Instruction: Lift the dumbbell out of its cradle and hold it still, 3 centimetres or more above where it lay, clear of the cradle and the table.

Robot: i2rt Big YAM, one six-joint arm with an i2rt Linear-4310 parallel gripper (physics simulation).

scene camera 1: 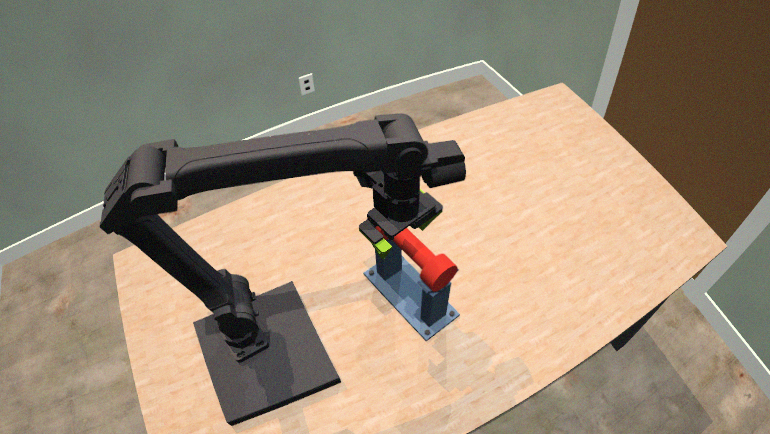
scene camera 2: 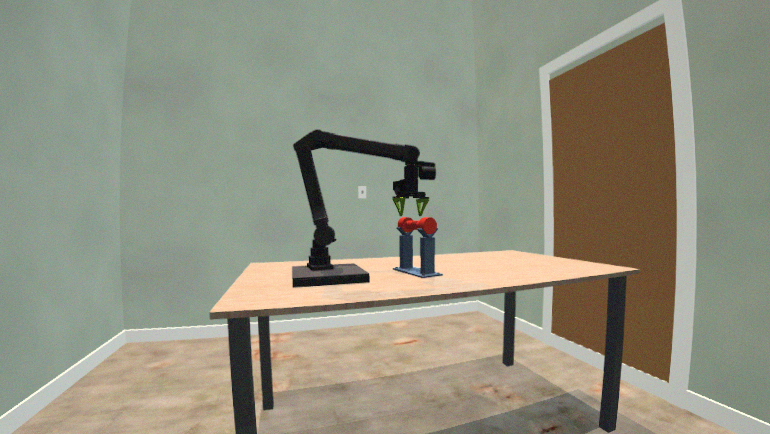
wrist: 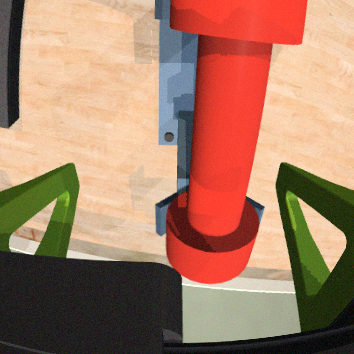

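Where they show: gripper, fingertip midpoint: [scene camera 1: 401, 242] [scene camera 2: 410, 216] [wrist: 176, 173]; arm's base, origin of the base link: [scene camera 1: 242, 334] [scene camera 2: 319, 267].
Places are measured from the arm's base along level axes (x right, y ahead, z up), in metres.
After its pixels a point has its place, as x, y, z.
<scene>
The red dumbbell [scene camera 1: 440, 271] @[0.200, 0.377, 0.197] [scene camera 2: 428, 225] @[0.204, 0.378, 0.167] [wrist: 227, 120] @[0.089, 0.375, 0.184] lies level on the blue cradle [scene camera 1: 434, 304] @[0.202, 0.369, 0.078] [scene camera 2: 427, 256] @[0.201, 0.375, 0.047] [wrist: 169, 110] @[0.175, 0.349, -0.023], with one head on each of its two posts. My gripper [scene camera 1: 403, 237] @[0.110, 0.353, 0.203] [scene camera 2: 410, 215] @[0.110, 0.353, 0.203] [wrist: 176, 173] @[0.110, 0.353, 0.203] is open and empty, pointing down. In the scene camera 2 view its green fingertips are slightly above the dumbbell, over the part toward the far head. In the wrist view the fingers stand on either side of the dumbbell, which is nearer the right finger than the left. In the scene camera 1 view the gripper hides the far head.
The arm's dark base plate [scene camera 1: 307, 355] @[0.122, 0.103, 0.001] [scene camera 2: 330, 278] @[0.185, -0.004, -0.008] stands on the wooden table [scene camera 1: 566, 188] @[0.100, 0.933, -0.031] [scene camera 2: 512, 269] @[0.259, 0.776, -0.031], to the left of the cradle in both scene views. The cradle's blue foot is bolted at its corners. A wall and a brown door are beyond the table.
</scene>
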